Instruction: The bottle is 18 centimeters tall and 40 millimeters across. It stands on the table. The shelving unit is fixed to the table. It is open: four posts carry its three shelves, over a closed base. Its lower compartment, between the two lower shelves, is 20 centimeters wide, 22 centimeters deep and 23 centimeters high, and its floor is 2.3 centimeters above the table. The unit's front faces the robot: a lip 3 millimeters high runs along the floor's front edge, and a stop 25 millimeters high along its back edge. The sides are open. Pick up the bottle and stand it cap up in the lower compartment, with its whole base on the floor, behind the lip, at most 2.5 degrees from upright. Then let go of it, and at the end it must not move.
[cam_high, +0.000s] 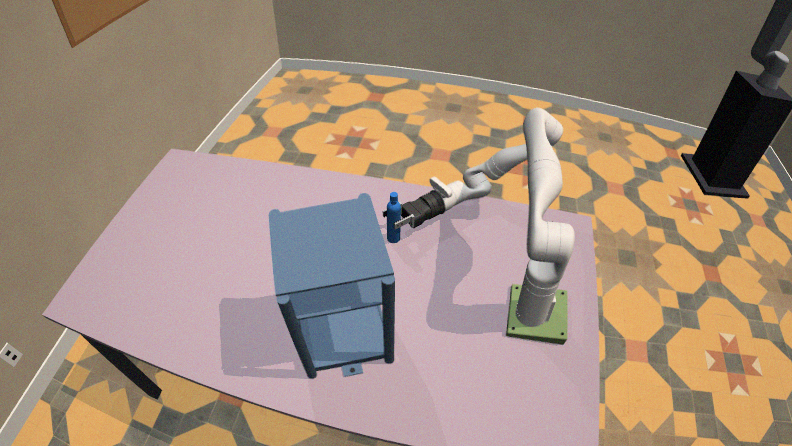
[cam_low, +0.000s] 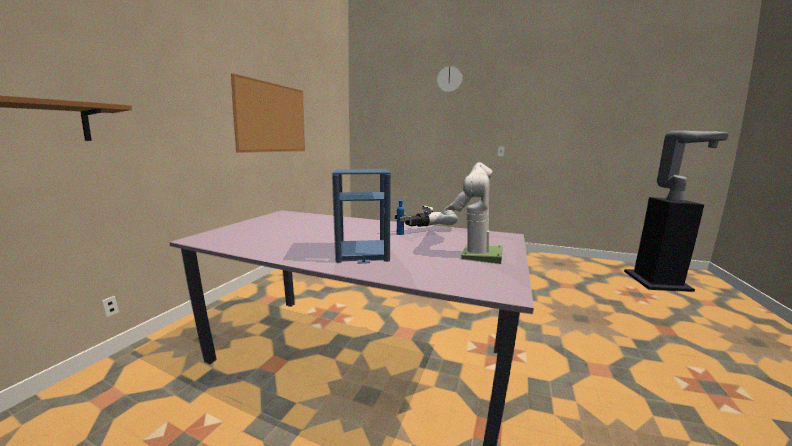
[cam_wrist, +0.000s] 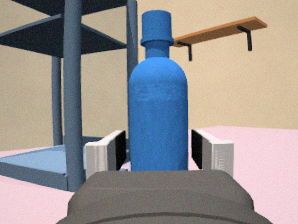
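My gripper is now 3 cm below the blue bottle. Round my hand: shelving unit (33 cm to the left, 12 cm ahead, 9 cm above).
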